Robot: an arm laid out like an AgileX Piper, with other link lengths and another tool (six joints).
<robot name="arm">
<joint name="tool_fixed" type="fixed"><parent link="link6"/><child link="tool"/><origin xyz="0.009 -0.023 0.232" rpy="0 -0.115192 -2.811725"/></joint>
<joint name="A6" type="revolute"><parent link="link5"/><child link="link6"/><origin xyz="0 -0.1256 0" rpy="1.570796 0 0"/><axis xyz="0 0 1"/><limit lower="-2.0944" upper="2.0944"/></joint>
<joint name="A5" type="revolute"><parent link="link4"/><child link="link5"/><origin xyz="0 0 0" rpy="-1.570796 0 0"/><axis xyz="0 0 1"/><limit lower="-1.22" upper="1.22"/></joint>
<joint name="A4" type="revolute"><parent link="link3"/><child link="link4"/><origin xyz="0.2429 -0.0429 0" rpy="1.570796 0 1.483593"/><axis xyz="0 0 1"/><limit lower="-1.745" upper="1.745"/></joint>
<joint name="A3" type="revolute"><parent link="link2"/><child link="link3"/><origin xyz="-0.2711 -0.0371 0" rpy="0 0 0"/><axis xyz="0 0 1"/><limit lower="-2.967" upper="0"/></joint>
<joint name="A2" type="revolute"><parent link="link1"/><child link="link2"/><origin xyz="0 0 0" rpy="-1.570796 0 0"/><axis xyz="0 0 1"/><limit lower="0" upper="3.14"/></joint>
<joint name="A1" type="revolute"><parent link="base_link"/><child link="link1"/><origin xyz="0 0 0.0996" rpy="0 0 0"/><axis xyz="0 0 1"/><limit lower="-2.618" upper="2.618"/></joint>
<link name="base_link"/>
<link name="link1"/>
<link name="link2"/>
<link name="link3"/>
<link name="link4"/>
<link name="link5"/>
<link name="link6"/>
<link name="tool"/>
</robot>
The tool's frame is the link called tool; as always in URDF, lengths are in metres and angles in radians.
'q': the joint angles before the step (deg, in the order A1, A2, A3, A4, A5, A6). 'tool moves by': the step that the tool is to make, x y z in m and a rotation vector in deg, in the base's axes. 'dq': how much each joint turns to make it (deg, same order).
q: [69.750 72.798 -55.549 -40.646 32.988 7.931]
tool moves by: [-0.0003 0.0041 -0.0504 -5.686 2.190 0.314]
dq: [0.007 6.472 -0.010 0.003 -0.488 -0.001]
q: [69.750 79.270 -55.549 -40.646 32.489 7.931]
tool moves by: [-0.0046 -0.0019 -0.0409 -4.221 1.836 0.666]
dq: [-0.012 4.288 1.131 0.020 -1.098 -0.029]
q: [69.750 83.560 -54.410 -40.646 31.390 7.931]
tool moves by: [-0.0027 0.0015 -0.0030 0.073 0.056 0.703]
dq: [0.009 -0.089 0.830 -0.238 -1.031 0.025]
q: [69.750 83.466 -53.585 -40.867 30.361 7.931]
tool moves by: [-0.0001 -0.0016 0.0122 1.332 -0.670 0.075]
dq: [-0.010 -2.109 0.636 -0.185 -0.013 -0.003]
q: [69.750 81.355 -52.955 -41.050 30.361 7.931]
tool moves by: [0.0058 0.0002 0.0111 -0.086 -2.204 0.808]
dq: [0.007 -0.770 -0.004 -2.243 0.124 -0.001]
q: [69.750 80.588 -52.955 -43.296 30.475 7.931]
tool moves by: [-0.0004 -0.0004 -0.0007 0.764 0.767 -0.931]
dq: [0.000 0.010 -0.012 0.149 0.002 1.297]
